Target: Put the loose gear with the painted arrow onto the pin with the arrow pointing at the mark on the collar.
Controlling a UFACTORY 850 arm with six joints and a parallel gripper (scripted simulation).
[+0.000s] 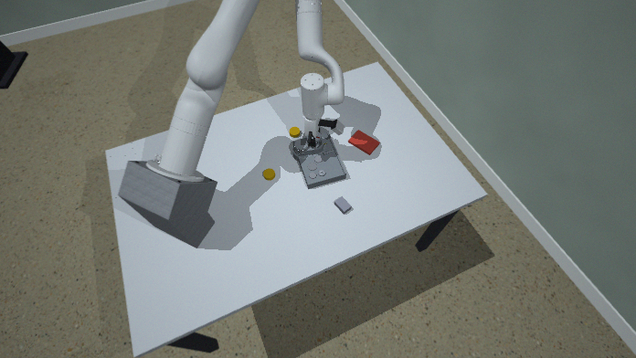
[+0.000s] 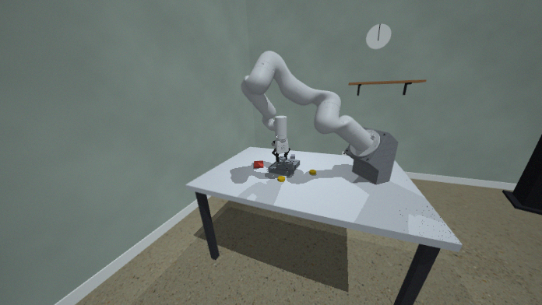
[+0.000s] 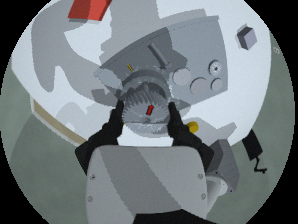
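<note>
Now: hand right at the grey gear. From my hand the other things lie so: red block 23 cm ahead, 10 cm below, 3 cm to the left; small grey block 29 cm to the right, 10 cm ahead, 9 cm below.
</note>
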